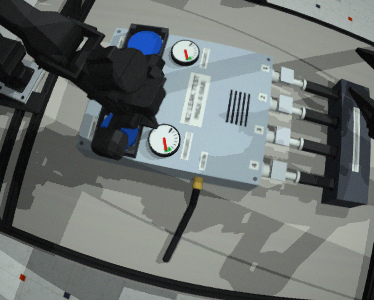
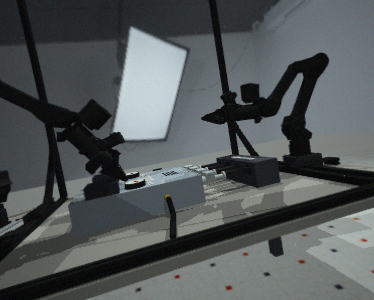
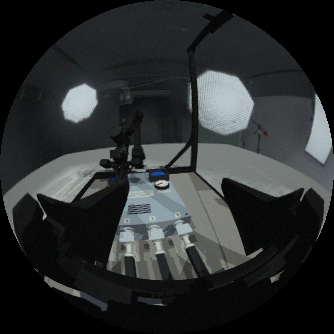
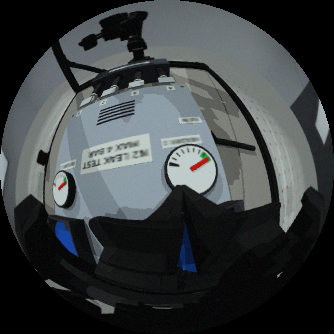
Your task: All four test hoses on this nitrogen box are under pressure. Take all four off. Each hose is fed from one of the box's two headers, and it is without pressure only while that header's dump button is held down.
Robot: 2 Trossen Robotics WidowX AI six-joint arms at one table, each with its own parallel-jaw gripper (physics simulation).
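Places are measured from the left arm's base along level axes (x right, y ahead, z up), in millimetres.
Pixels of known places: left gripper, between the fingertips: (image 1: 353, 67) (image 2: 202, 117) (image 3: 176, 183); right gripper, between the fingertips: (image 1: 156, 127) (image 2: 127, 180) (image 4: 179, 188); left arm's base, origin of its link: (image 2: 301, 154) (image 4: 138, 58); right arm's base, origin of its link: (image 1: 19, 77).
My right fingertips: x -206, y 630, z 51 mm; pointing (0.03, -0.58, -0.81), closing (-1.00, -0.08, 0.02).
Ahead of a thing's pixels: the offset from my right fingertips to its top centre. "*": to the spot under its first point.
The pale blue box (image 1: 230, 60) (image 2: 140, 205) has two blue dump buttons in black surrounds. The upper button @(dz -3, dx +152, dy +106 mm) (image 1: 145, 43) shows largely; the lower button @(dz -3, dx -33, dy +60 mm) (image 1: 126, 136) (image 4: 188, 250) is partly hidden by my right arm. The header 1 gauge @(* dz -3, dx +168, dy +21 mm) (image 1: 185, 52) (image 4: 64, 189) and header 2 gauge @(dz -3, dx -20, dy -27 mm) (image 1: 164, 140) (image 4: 191, 169) have red needles at green. Hoses 1 @(* dz -22, dx +234, dy -189 mm) (image 1: 287, 75), 2 (image 1: 285, 104), 3 (image 1: 283, 135) and 4 @(* dz -22, dx +32, dy -240 mm) (image 1: 279, 170) are attached. My right gripper (image 1: 155, 124) (image 4: 179, 188) is shut and empty, its tips beside the header 2 gauge. My left gripper (image 2: 203, 119) (image 3: 176, 183) is open, high beyond the hoses.
A dark block @(* dz -19, dx +63, dy -389 mm) (image 1: 343, 185) (image 2: 252, 172) holds the hoses' far ends. A black supply hose @(* dz -86, dx -136, dy -114 mm) (image 1: 180, 226) (image 2: 173, 220) with a brass fitting leaves the box's near side. A black frame (image 1: 90, 260) borders the table.
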